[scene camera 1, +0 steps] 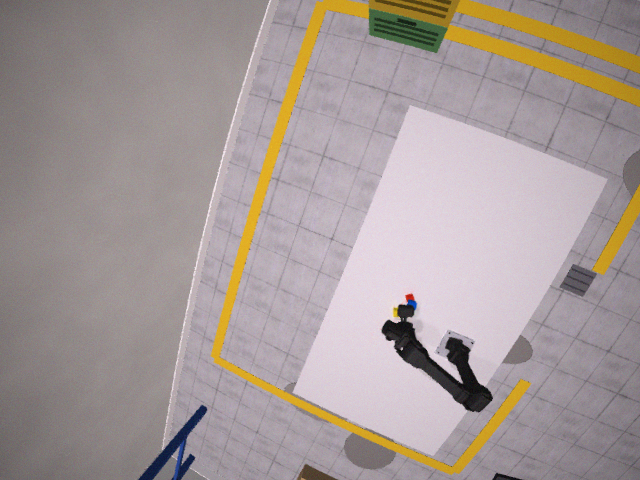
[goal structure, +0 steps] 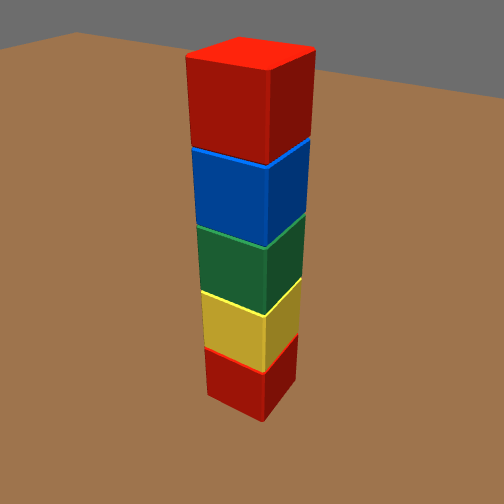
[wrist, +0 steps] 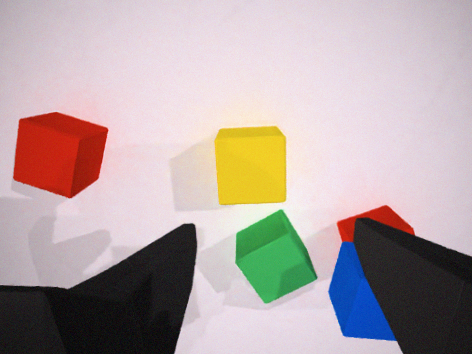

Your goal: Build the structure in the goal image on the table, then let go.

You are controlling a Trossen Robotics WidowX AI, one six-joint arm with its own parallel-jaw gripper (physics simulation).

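Frame: origin at the arm's base, x ahead, y up, z right, level; millimetres.
Where they show: gripper, fingertip midpoint: (scene camera 1: pixel 401 316) (wrist: pixel 275 232); arm's base, origin of the base link: (scene camera 1: pixel 454 344).
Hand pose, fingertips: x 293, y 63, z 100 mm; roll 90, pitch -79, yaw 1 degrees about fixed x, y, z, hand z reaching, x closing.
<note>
Things, the pixels of their top centre, and the offset from my fingertips. Level surfaces: height alone.
- green cube, middle of its top: (wrist: pixel 277 271) dx -42, dy -39, dz +13 mm
- yellow cube, middle of its top: (wrist: pixel 251 172) (scene camera 1: pixel 397 313) dx +10, dy -39, dz -9 mm
- blue cube, middle of its top: (wrist: pixel 389 314) dx -35, dy -6, dz +59 mm
- white table, its level: dy -72 mm
My gripper (scene camera 1: pixel 405 311) (wrist: pixel 275 232) is open with nothing held, above the cubes. In the wrist view a green cube (wrist: pixel 276 262) lies turned between and below the fingers; it is hidden in the scene view. A yellow cube (scene camera 1: pixel 395 312) (wrist: pixel 251 167) stands apart just beyond it. A blue cube (scene camera 1: pixel 412 305) (wrist: pixel 352 305) and a red cube (scene camera 1: pixel 409 297) (wrist: pixel 377 222) lie close together at the right finger, which partly covers both in the wrist view. Another red cube (wrist: pixel 47 155) stands apart at the left of the wrist view; the arm hides it in the scene view.
The white table (scene camera 1: pixel 465 206) carries the arm's base plate (scene camera 1: pixel 443 345), right of the cubes. The arm (scene camera 1: pixel 434 369) bends around from it over the near part of the table. Yellow floor lines (scene camera 1: pixel 258 191) and a green crate (scene camera 1: pixel 405 32) are off the table.
</note>
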